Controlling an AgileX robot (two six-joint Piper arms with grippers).
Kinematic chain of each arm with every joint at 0, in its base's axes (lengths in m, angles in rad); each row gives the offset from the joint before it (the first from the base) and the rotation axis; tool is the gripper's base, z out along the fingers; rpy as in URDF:
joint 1: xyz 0 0 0.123 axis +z
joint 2: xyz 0 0 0 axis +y
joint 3: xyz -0.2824 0 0.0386 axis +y
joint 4: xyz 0.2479 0 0.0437 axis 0.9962 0 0.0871
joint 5: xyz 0 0 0 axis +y
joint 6: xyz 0.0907 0 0.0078 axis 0.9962 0 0.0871
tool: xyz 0 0 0 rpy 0 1.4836 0
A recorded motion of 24 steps. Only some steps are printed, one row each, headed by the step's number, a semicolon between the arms.
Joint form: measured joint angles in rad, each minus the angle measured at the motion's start. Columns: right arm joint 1, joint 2, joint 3, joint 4, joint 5, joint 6; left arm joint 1, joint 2, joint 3, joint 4, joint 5, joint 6.
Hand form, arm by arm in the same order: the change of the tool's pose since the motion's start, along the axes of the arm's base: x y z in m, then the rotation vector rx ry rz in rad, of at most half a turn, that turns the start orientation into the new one. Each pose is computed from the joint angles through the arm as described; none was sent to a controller.
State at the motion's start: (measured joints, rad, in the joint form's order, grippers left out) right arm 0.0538 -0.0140 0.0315 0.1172 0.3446 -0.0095; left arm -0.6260 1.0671 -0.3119 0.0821 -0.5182 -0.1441
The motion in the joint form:
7: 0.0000 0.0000 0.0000 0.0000 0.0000 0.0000; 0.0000 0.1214 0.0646 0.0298 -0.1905 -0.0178
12: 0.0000 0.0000 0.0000 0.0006 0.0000 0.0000; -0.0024 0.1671 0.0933 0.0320 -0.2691 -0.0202
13: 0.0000 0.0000 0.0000 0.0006 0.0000 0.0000; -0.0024 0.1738 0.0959 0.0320 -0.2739 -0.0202
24: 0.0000 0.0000 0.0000 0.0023 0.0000 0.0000; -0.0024 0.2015 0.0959 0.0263 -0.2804 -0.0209
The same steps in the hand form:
7: 0.0000 0.0000 0.0000 0.0000 0.0000 0.0000; 0.0013 -0.0045 -0.0258 -0.0087 0.0030 -0.0311
12: 0.0000 0.0000 0.0000 0.0006 0.0000 0.0000; -0.0001 -0.0050 -0.0355 -0.0171 0.0047 -0.0405
13: 0.0000 0.0000 0.0000 0.0006 0.0000 0.0000; -0.0001 -0.0051 -0.0371 -0.0149 0.0087 -0.0408
24: 0.0000 0.0001 0.0000 0.0023 0.0001 0.0002; 0.0019 -0.0061 -0.0421 -0.0065 0.0288 -0.0362

